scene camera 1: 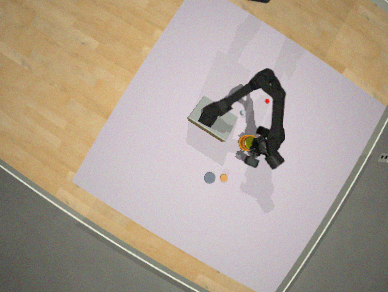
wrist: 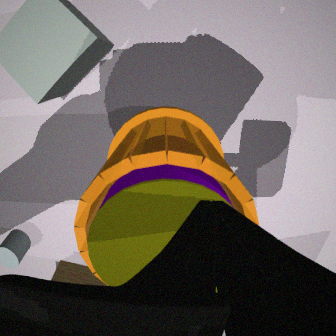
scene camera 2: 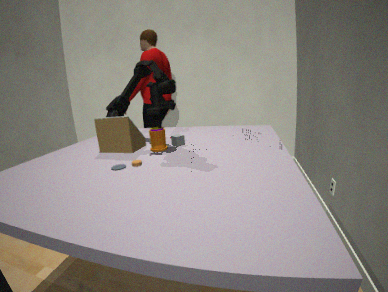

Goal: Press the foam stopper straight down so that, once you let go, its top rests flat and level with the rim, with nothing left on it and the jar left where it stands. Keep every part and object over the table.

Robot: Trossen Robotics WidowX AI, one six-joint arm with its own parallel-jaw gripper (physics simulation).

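The orange jar (scene camera 1: pixel 241 143) (scene camera 2: pixel 158 142) (wrist: pixel 167 159) stands upright on the table. The olive foam stopper (scene camera 1: pixel 248 143) (wrist: pixel 130 225) is in its mouth. In the wrist view a purple band shows between the stopper's far edge and the rim. My gripper (scene camera 1: pixel 253 144) (scene camera 2: pixel 158 125) (wrist: pixel 208 211) is shut and points down over the stopper, its tip at or just above the stopper's top. The dark fingers hide the near right part of the stopper and rim in the wrist view. Contact and whether the top is level with the rim cannot be told.
A large box (scene camera 1: pixel 229 125) (scene camera 2: pixel 112 136) stands beside the jar. A grey block (scene camera 2: pixel 178 140) is on the jar's other side. A blue-grey disc (scene camera 1: pixel 209 177) (scene camera 2: pixel 118 167) and an orange disc (scene camera 1: pixel 223 177) (scene camera 2: pixel 136 163) lie nearby. A small red object (scene camera 1: pixel 267 101) lies below the arm.
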